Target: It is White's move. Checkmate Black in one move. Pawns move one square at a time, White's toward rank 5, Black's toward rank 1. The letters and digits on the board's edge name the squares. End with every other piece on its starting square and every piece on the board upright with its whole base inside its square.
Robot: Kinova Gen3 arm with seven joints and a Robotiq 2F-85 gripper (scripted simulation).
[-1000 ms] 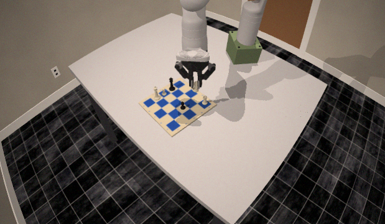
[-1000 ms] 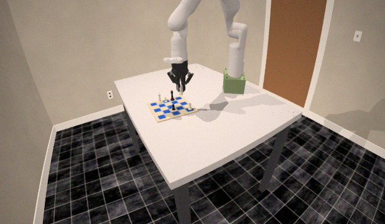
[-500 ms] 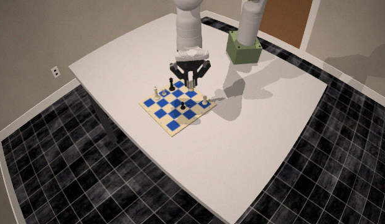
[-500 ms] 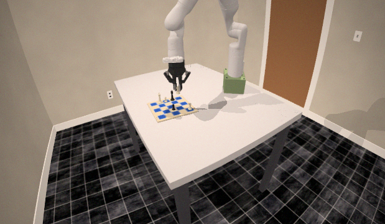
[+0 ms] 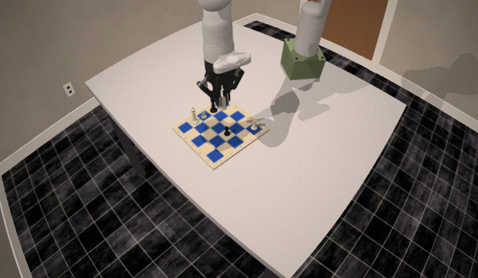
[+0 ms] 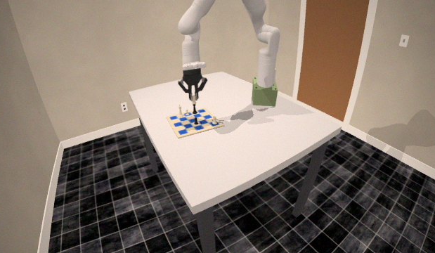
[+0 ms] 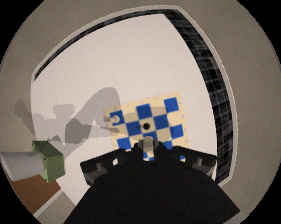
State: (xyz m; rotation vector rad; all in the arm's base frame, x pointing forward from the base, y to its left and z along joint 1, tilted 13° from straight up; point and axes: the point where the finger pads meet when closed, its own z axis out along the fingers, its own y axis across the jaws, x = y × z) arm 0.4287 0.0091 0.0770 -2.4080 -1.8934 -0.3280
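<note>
My hand is 1 cm to the right of the black pawn and 12 cm above it. Also, from my hand: chessboard (2 cm to the right, 14 cm below); then tall black piece (4 cm behind, 10 cm to the right, 10 cm below); then tall white piece (4 cm ahead, 10 cm to the right, 10 cm below).
</note>
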